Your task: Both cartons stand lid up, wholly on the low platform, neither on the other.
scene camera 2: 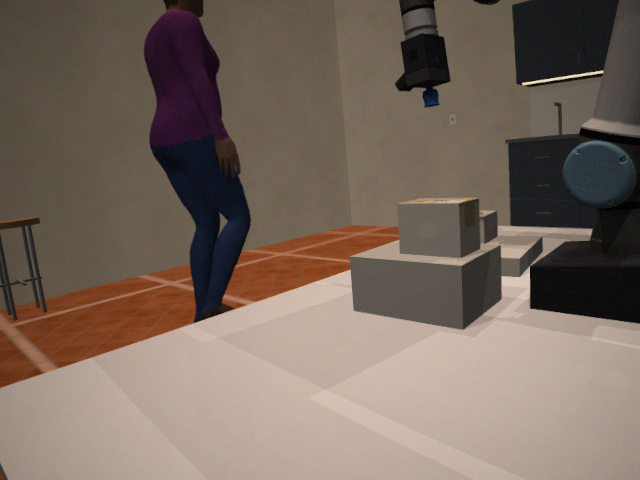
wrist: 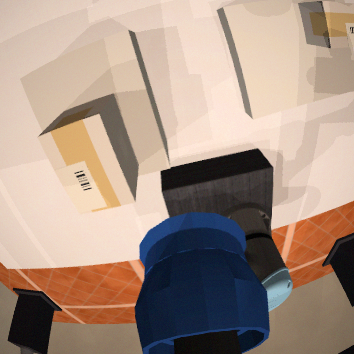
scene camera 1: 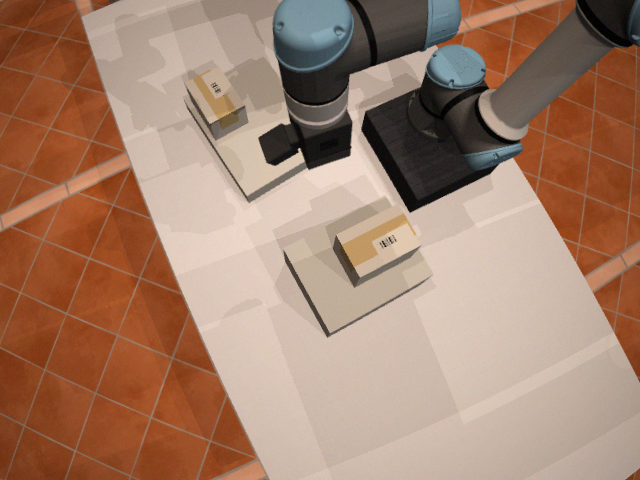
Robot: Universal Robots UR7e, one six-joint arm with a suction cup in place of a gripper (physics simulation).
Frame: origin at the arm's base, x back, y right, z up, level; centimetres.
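Seen in the pictures: hand, its tool point: (scene camera 2: 431,105) (wrist: 193,254); arm's base, origin of its link: (scene camera 2: 630,247) (wrist: 240,226) (scene camera 1: 437,114).
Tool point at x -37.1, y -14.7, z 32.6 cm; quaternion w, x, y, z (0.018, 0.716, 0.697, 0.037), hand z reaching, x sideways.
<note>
Pixels of each thing's top centre, then the offset from my tool point to it. Level surfaces: height alone.
- smaller carton, centre of its top: (wrist: 350,24) (scene camera 1: 214,93) (scene camera 2: 475,213) dx -11.6, dy +36.7, dz -29.9 cm
- low platform, centre of its top: (wrist: 305,51) (scene camera 1: 255,120) (scene camera 2: 489,244) dx -3.9, dy +30.8, dz -38.1 cm
- larger carton, centre of its top: (wrist: 86,171) (scene camera 1: 379,239) (scene camera 2: 437,200) dx +8.1, dy -11.5, dz -20.5 cm
- taller platform, centre of its top: (wrist: 93,121) (scene camera 1: 359,261) (scene camera 2: 425,250) dx +5.0, dy -12.2, dz -30.9 cm
- pale table, height of its surface: dz -43.0 cm
A smaller carton (scene camera 1: 216,98) (scene camera 2: 488,225) (wrist: 341,24) stands label side up at the far left end of the low platform (scene camera 1: 249,173) (scene camera 2: 510,266) (wrist: 265,70), close to its edge. A larger carton (scene camera 1: 379,242) (scene camera 2: 430,228) (wrist: 90,162) stands label side up on the taller platform (scene camera 1: 330,310) (scene camera 2: 408,286) (wrist: 62,75), nearer the robot base side. The cartons are apart. My blue suction cup (scene camera 2: 431,98) (wrist: 192,235) holds nothing and hangs high in the air. In scene camera 1 the cup is hidden under the tool, which shows beside the low platform's right edge.
The black base block (scene camera 1: 413,160) (scene camera 2: 584,284) (wrist: 217,185) of the arm stands right of the two platforms. The platforms stand apart on the pale table (scene camera 1: 372,377). A person (scene camera 2: 180,93) in a purple top stands beyond the table; a stool (scene camera 2: 19,223) is at the far left.
</note>
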